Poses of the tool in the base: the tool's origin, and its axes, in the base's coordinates. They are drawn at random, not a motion.
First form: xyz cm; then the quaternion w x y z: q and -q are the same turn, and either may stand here.
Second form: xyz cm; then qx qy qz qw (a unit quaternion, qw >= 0). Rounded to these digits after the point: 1 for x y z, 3 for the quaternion.
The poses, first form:
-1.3 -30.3 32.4 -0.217 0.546 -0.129 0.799
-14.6 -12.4 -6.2 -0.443 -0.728 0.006 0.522
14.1 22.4 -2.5 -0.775 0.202 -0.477 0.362
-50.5 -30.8 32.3 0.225 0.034 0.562 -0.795
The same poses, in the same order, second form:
-1.3 -30.3 32.4 -0.546 0.129 -0.799 0.217
-14.6 -12.4 -6.2 0.728 -0.006 -0.522 0.443
14.1 22.4 -2.5 -0.202 0.477 -0.362 0.775
-50.5 -30.8 32.3 0.034 0.562 -0.795 0.225

